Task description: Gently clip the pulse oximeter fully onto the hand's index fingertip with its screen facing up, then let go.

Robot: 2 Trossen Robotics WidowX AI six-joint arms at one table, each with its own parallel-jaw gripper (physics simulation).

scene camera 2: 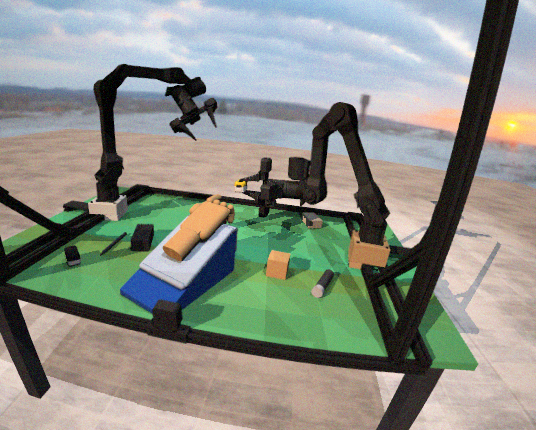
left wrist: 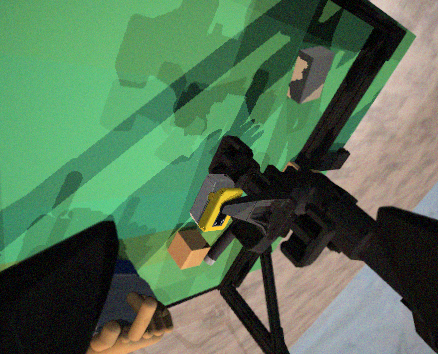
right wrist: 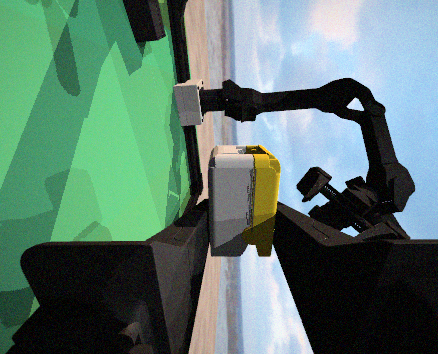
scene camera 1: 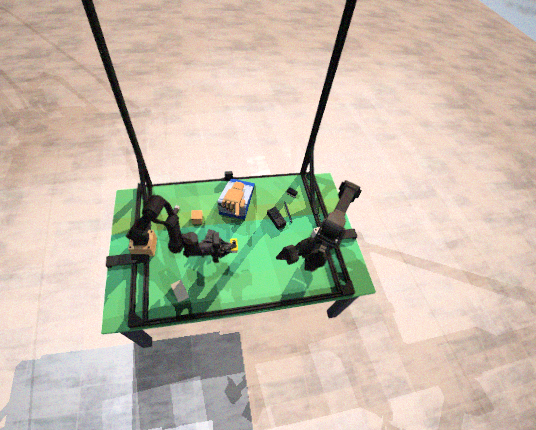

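Note:
The pulse oximeter is white-grey with a yellow top; its dark screen shows on the yellow side in the left wrist view. My right gripper is shut on it and holds it level above the table, yellow side up, apart from the hand. The orange hand lies on a white pad on a blue wedge, fingers toward the raised end. I cannot tell clearly which finger is the index. My left gripper is open and empty, high above the table, beyond the hand in scene camera 2.
An orange cube and a grey-capped cylinder lie on one side of the wedge. A black block, a pen and a small black item lie on the other. A grey block stands near the frame.

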